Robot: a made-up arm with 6 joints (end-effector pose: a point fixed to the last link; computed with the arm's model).
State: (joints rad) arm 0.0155 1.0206 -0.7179 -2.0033 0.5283 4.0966
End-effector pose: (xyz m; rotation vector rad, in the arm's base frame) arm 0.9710 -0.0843 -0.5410 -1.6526 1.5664 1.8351
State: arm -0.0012 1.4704 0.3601 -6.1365 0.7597 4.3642
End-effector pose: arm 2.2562 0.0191 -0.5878 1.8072 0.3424 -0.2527
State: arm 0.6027 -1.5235 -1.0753 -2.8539 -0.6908 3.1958
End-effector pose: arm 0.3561 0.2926 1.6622 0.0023 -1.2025 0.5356
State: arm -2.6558 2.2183 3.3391 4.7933 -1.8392 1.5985
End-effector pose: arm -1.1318 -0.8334 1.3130 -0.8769 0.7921 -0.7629
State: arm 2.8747 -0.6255 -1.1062 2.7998 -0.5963 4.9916
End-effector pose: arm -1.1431 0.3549 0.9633 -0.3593 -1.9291 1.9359
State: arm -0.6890 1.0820 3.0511 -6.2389 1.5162 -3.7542
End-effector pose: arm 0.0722 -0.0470 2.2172 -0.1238 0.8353 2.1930
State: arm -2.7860 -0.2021 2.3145 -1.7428 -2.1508 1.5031
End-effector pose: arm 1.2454 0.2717 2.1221 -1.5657 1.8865 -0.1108
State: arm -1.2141 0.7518 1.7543 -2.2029 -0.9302 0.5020
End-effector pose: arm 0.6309 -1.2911 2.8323 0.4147 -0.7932 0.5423
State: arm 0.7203 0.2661 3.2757 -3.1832 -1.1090 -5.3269
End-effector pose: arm -0.8523 -0.7588 1.3213 0.5992 1.2405 -1.6047
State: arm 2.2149 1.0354 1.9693 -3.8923 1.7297 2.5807
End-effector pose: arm -1.2120 1.3705 2.2809 -0.7356 1.4031 2.3802
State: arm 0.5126 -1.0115 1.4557 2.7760 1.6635 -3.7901
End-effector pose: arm -1.6254 -0.8261 1.9704 0.6020 -0.5410 1.0554
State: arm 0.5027 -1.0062 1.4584 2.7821 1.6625 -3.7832
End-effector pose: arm -1.6283 -0.8085 1.9785 0.5966 -0.5463 1.0384
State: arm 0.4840 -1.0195 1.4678 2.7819 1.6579 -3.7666
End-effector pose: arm -1.6672 -0.7905 1.9416 0.5767 -0.5865 1.0214
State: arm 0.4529 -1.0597 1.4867 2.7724 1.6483 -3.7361
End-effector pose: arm -1.7549 -0.7672 1.8371 0.5340 -0.6759 1.0031
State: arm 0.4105 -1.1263 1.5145 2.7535 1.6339 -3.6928
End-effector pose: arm -1.8802 -0.7290 1.6600 0.4654 -0.8112 0.9807
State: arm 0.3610 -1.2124 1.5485 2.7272 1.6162 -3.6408
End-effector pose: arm -2.0161 -0.6679 1.4212 0.3724 -0.9768 0.9513
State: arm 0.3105 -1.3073 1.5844 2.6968 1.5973 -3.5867
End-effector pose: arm -2.1315 -0.5859 1.1474 0.2636 -1.1507 0.9156
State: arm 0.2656 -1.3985 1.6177 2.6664 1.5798 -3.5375
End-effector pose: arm -2.2070 -0.4975 0.8772 0.1537 -1.3098 0.8783
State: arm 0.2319 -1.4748 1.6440 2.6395 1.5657 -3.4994
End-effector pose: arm -2.2423 -0.4222 0.6495 0.0596 -1.4360 0.8475
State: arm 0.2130 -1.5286 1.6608 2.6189 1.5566 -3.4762
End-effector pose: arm -2.2512 -0.3761 0.4905 -0.0045 -1.5192 0.8305
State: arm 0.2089 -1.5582 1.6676 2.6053 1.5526 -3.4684
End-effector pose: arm -2.2493 -0.3635 0.4064 -0.0336 -1.5593 0.8303
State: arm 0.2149 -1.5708 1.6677 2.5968 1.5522 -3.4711
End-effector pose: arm -2.2452 -0.3750 0.3743 -0.0376 -1.5702 0.8425
